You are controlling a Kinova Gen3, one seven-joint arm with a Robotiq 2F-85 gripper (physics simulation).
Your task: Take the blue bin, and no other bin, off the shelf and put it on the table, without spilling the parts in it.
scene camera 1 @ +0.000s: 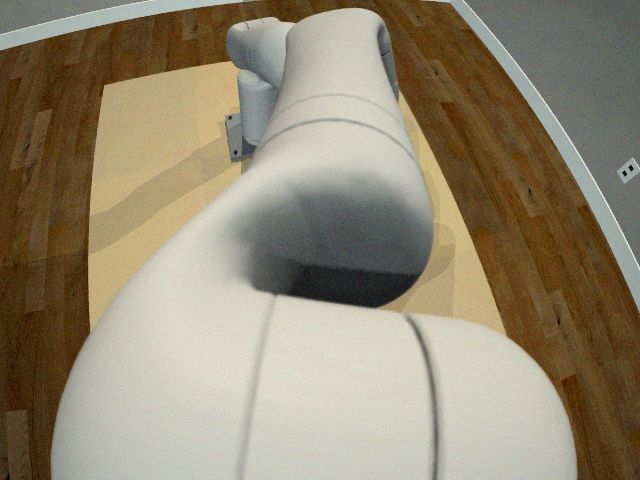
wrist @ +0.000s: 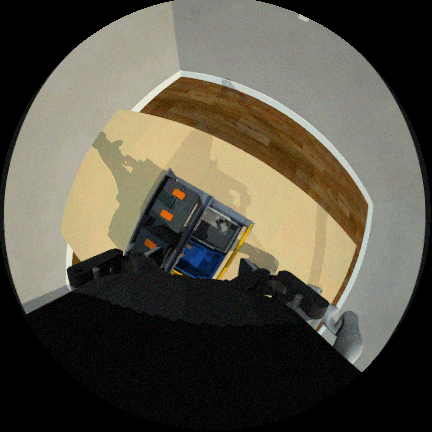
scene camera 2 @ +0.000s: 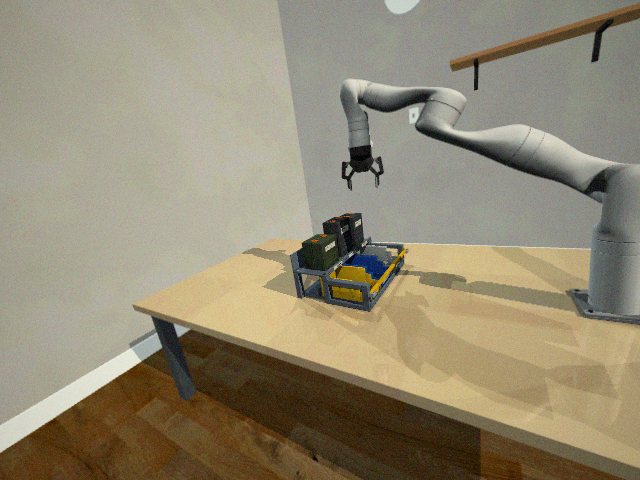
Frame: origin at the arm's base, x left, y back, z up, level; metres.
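Where they show: gripper, fingertip midpoint: (wrist: 200, 262) (scene camera 2: 363, 188); arm's base at its link origin: (scene camera 1: 261, 131) (scene camera 2: 615, 305).
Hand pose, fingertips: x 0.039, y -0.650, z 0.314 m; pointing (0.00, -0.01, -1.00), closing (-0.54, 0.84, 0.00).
Each offset is from my fingertips to the top centre of the thing. "spot": to the spot under its first point. Level surfaces: height alone.
The blue bin @(dx +0.081, dy +0.020, dz -0.247 m) (scene camera 2: 369, 264) (wrist: 197, 255) sits in the lower front row of the grey shelf (scene camera 2: 298, 281) (wrist: 231, 210), between a yellow bin @(dx +0.192, dy +0.038, dz -0.247 m) (scene camera 2: 346, 292) and a grey bin @(dx -0.029, dy +0.000, dz -0.247 m) (scene camera 2: 379, 253) (wrist: 215, 227). The shelf stands on the table @(dz -0.328 m) (scene camera 2: 248, 320) (wrist: 280, 200). A yellow bar runs along its front. My gripper (scene camera 2: 363, 186) (wrist: 200, 262) is open and empty, pointing down high above the shelf. The gripper body hides the near part of the row in the wrist view. The blue bin's parts cannot be made out clearly. In scene camera 1 my arm fills the middle, and the shelf and gripper do not show.
A dark green box @(dx +0.209, dy -0.059, dz -0.129 m) (scene camera 2: 320, 251) and black boxes @(spot: dx +0.002, dy -0.053, dz -0.149 m) (scene camera 2: 355, 227) (wrist: 175, 205) with orange marks stand on the raised rear level, behind the bins and taller than them. The arm's base stands at the right in scene camera 2. A wooden rail (scene camera 2: 542, 37) is on the wall.
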